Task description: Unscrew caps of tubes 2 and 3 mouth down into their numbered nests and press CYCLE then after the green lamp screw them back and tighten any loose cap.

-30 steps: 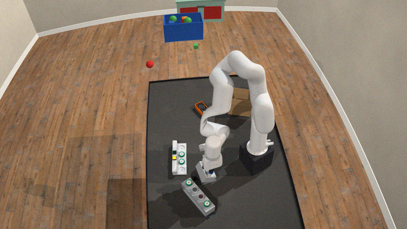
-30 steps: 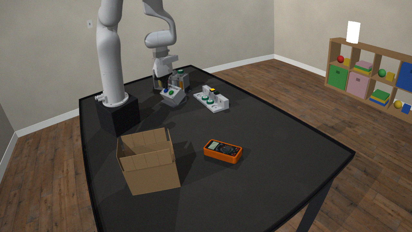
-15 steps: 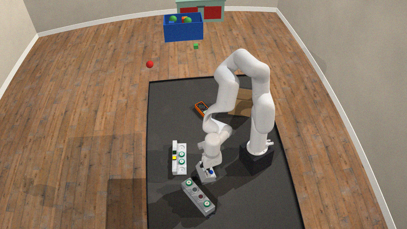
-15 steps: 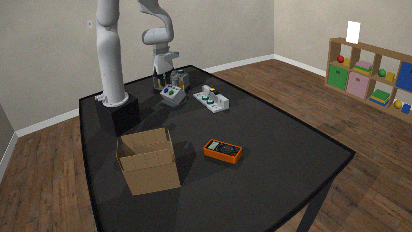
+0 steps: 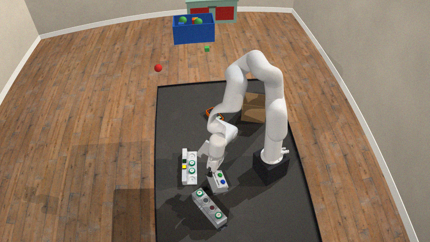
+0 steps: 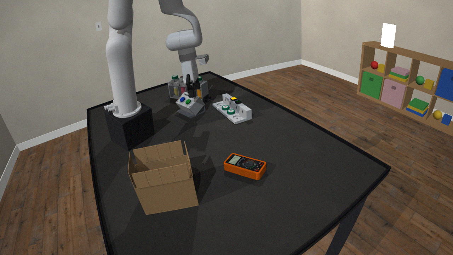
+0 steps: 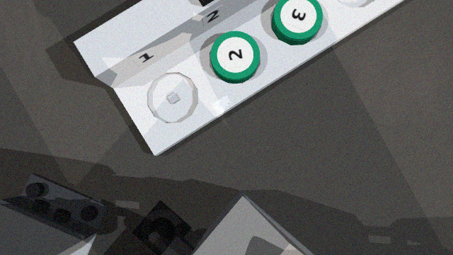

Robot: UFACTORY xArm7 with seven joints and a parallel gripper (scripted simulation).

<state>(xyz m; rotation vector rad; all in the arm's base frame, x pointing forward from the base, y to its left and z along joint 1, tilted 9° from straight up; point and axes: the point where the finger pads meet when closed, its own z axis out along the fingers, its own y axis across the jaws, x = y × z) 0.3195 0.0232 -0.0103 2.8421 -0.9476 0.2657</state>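
Right now the green key is 50 mm below my hand, 30 mm behind it and 20 mm to the left of it. The rest, counted from my hand: blue key: 60 mm to the left, 50 mm below, 40 mm behind; cap: 140 mm to the left, 90 mm ahead; key housing: 60 mm below, 40 mm to the left, 20 mm behind.
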